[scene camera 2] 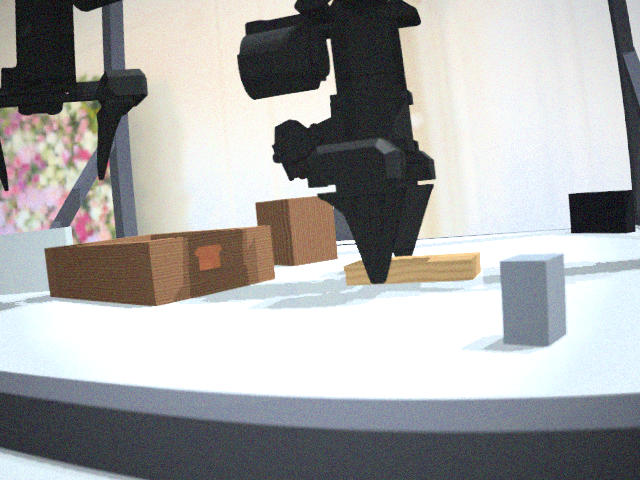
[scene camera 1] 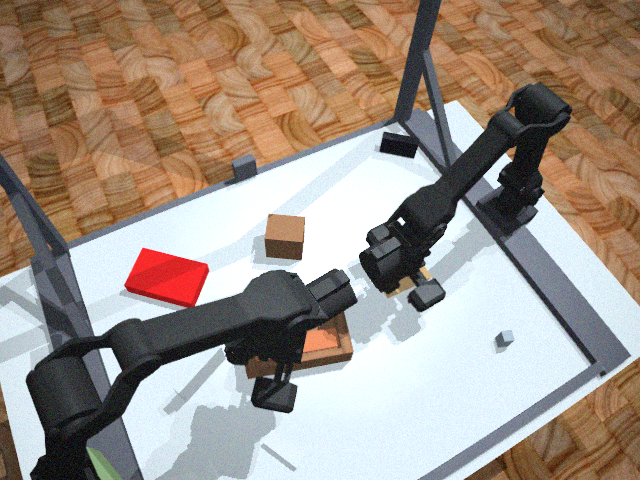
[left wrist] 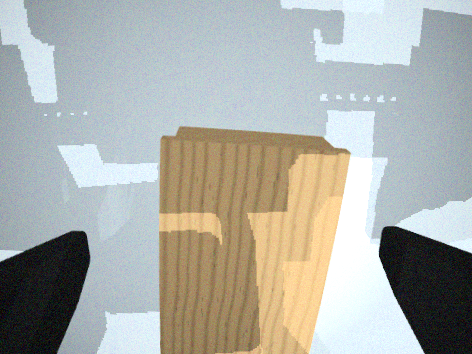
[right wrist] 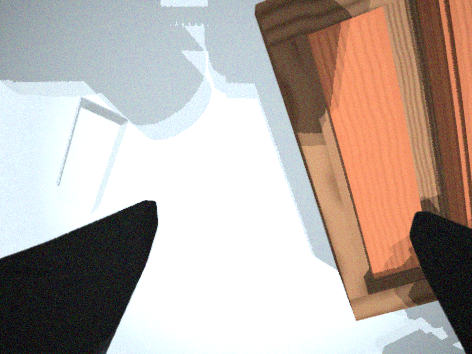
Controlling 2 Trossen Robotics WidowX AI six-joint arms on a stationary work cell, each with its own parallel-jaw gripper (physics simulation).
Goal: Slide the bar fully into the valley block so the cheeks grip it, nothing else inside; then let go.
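Frame: origin at the left arm's base, x ahead, y left, z up, level; centimetres.
Seen in the pictures: left gripper, fingertip midpoint: (scene camera 2: 392,274) (left wrist: 236,245); right gripper, fingertip midpoint: (scene camera 2: 54,185) (scene camera 1: 286,363) (right wrist: 283,218); left arm's base, origin of the base link: (scene camera 1: 508,205).
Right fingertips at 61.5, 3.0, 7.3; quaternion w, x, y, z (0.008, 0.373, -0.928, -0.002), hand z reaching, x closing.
Note:
Offsets run from my right fingertips to a thing's top centre, as dx, dy, dz.
The pale wooden bar {-31.3, -3.4, -9.4} (scene camera 1: 424,272) (scene camera 2: 449,267) (left wrist: 210,290) lies flat on the table, outside and apart from the block. The valley block {-5.9, -6.7, -5.9} (scene camera 1: 315,359) (scene camera 2: 103,271) (right wrist: 340,240) is brown and box-like, with orange inner surfaces; a small orange-filled opening shows in its side wall in scene camera 2. My arm covers part of its inside in scene camera 1. My left gripper (scene camera 2: 391,268) (left wrist: 236,245) is open and low, with one finger on each side of the bar, gripping nothing. My right gripper (scene camera 2: 54,183) (right wrist: 283,218) is open and empty above the block's edge.
A brown cube {-15.7, -24.0, -3.5} (scene camera 1: 284,237) (scene camera 2: 310,232) and a red box {+8.5, -30.6, -8.0} (scene camera 1: 168,276) stand behind the block. A small grey block {-38.7, +18.2, -7.3} (scene camera 1: 504,338) (scene camera 2: 529,299) stands at the right. A black box {-52.9, -30.9, -5.9} (scene camera 1: 398,145) (scene camera 2: 601,211) is at the back right. A pale panel {+12.6, -9.5, -3.9} (scene camera 2: 31,263) stands at the far left.

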